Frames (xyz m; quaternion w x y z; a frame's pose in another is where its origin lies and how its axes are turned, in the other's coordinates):
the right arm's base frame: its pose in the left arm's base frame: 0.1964 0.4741 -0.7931 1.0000 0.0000 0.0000 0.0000
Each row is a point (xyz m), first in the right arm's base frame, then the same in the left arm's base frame.
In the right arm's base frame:
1: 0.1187 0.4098 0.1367
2: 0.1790 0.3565 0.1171
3: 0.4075 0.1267 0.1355
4: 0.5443 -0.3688 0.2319
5: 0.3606 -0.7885 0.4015
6: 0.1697 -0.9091 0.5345
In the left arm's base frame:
1: 0.3151 0.8839 -0.6564
2: 0.3754 0.8306 -0.6760
3: 0.6039 0.6008 -0.6576
4: 0.7407 0.1053 -0.5612
5: 0.5570 -0.3144 -0.3916
6: 0.3661 -0.4350 -0.2586

